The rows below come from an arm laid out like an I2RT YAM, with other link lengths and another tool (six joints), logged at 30 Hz.
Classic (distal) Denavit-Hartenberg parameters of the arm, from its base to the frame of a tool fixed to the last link. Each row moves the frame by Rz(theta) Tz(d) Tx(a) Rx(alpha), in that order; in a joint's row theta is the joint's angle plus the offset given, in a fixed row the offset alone. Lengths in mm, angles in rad.
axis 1: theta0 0  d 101.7  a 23.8  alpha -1.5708
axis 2: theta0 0  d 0  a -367  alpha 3.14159
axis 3: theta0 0.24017  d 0  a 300.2  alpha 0
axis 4: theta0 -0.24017  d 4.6  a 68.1  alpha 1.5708
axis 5: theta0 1.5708  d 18.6  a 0  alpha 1.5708
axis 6: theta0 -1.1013  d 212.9  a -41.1  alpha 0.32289
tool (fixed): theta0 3.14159  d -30.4  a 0  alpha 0
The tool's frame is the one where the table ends.
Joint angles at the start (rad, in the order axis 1, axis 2, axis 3, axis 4, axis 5, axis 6):
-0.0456 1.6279 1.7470 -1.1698 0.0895 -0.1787
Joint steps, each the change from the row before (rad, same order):
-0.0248 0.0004 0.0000 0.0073 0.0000 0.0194
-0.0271 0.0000 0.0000 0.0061 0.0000 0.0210
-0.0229 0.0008 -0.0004 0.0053 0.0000 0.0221
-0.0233 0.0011 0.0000 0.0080 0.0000 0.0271
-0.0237 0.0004 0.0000 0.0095 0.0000 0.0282
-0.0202 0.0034 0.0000 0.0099 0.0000 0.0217
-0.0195 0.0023 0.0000 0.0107 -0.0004 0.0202
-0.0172 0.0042 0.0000 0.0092 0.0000 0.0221
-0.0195 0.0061 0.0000 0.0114 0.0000 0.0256
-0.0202 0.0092 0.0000 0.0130 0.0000 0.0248
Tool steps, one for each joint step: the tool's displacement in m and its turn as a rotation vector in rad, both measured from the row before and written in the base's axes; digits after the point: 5 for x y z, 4 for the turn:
0.00101 -0.00916 0.00035 0.0091 -0.0092 -0.0415
0.00031 -0.01005 0.00043 0.0099 -0.0088 -0.0451
0.00028 -0.00837 -0.00006 0.0105 -0.0073 -0.0418
0.00094 -0.00849 0.00020 0.0125 -0.0111 -0.0464
0.00097 -0.00873 0.00062 0.0127 -0.0138 -0.0477
0.00177 -0.00782 -0.00048 0.0097 -0.0103 -0.0386
0.00163 -0.00762 0.00003 0.0089 -0.0122 -0.0363
0.00180 -0.00681 -0.00081 0.0101 -0.0094 -0.0357
0.00244 -0.00795 -0.00135 0.0117 -0.0106 -0.0409
0.00322 -0.00868 -0.00246 0.0116 -0.0092 -0.0409

